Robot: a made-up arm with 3 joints. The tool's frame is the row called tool.
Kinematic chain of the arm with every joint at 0, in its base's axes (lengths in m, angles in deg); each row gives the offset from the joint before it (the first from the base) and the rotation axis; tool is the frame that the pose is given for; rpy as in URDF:
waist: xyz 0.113 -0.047 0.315 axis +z
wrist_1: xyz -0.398 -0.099 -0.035 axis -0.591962 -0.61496 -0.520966
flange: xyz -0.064 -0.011 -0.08 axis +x
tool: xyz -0.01 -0.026 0.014 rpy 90 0 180
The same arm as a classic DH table. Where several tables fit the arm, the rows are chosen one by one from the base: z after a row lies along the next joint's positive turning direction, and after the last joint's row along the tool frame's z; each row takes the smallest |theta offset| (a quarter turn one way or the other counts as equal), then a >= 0, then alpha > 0; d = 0 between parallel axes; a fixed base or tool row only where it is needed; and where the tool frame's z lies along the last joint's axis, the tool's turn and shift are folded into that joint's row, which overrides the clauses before.
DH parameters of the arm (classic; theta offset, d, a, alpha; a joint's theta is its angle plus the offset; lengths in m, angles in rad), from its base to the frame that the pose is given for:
base (fixed): -0.3942 0 0.1224 0
waist: -0.3722 0.492 -0.2181 2.1188
wrist_1: 1.106 0.4815 -0.0539 2.2043
flange: -0.7028 -0.0299 0.014 1.5708
tool (fixed): -1.5708 -0.026 0 0

